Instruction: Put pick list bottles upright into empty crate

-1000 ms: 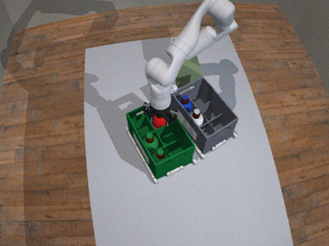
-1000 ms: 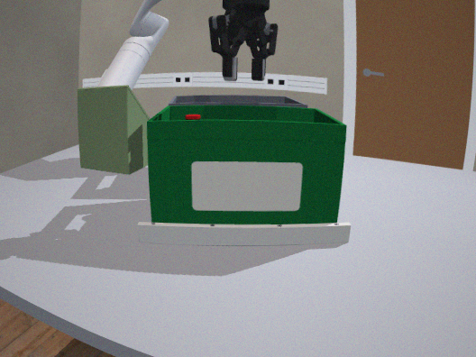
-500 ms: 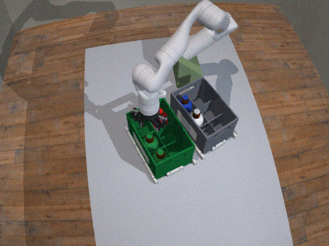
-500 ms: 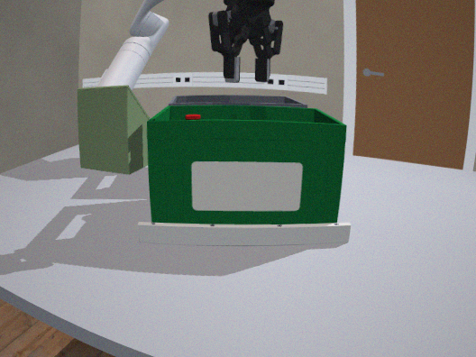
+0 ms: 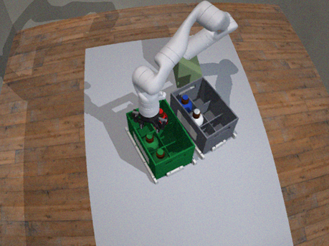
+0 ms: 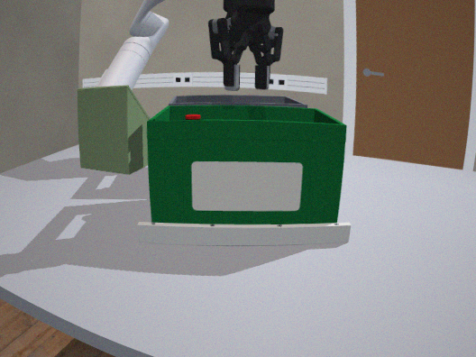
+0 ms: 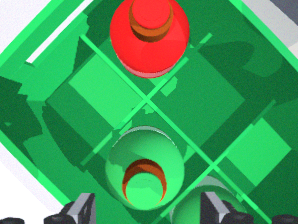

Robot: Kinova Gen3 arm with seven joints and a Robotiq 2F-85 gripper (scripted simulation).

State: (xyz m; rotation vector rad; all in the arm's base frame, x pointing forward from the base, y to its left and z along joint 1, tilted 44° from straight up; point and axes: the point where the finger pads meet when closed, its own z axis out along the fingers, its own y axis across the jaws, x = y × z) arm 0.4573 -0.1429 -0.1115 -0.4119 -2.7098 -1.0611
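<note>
Now: the green crate 140 mm below my hand, 40 mm to the left of it and 20 mm behind it. Round my hand: white-label bottle: 210 mm to the left, 140 mm below, 110 mm behind; then blue-label bottle: 180 mm behind, 160 mm to the left, 140 mm below; then red-label bottle: 140 mm below, 120 mm behind, 40 mm to the left.
</note>
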